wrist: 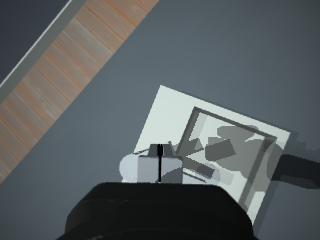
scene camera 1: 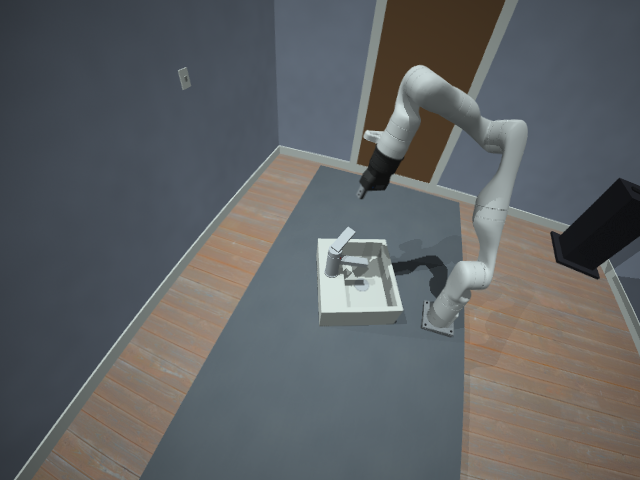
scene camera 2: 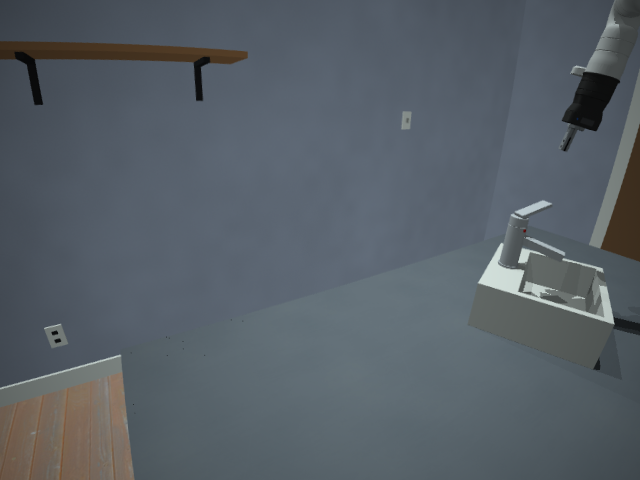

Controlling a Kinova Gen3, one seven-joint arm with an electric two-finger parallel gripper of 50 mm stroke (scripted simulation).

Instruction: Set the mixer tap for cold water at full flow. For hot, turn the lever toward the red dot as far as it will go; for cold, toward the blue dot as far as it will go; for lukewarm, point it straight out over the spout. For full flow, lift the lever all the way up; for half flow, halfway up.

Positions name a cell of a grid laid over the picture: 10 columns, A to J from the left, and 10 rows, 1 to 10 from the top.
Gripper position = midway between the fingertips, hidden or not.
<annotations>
my gripper: wrist E7; scene camera 1 F5; scene camera 2 I4
</annotations>
